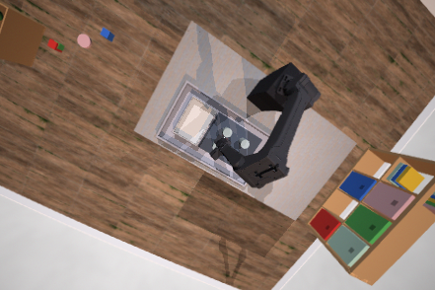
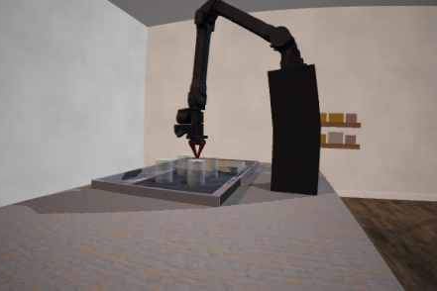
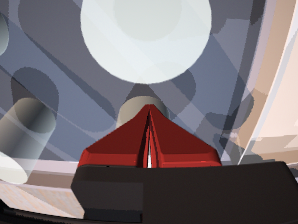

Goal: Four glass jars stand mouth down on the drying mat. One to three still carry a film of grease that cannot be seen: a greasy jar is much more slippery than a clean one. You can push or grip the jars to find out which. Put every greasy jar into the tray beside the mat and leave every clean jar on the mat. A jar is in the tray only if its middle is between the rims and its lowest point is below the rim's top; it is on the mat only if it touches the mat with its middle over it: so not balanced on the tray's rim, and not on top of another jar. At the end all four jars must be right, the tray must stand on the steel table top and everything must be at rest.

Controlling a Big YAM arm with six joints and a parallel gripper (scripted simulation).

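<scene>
Right now my hand is 90 mm to the right of the dark drying mat, 90 mm above it and 10 mm short of it. Also, from my hand: pale tray 230 mm to the right, 80 mm below, 40 mm behind.
</scene>
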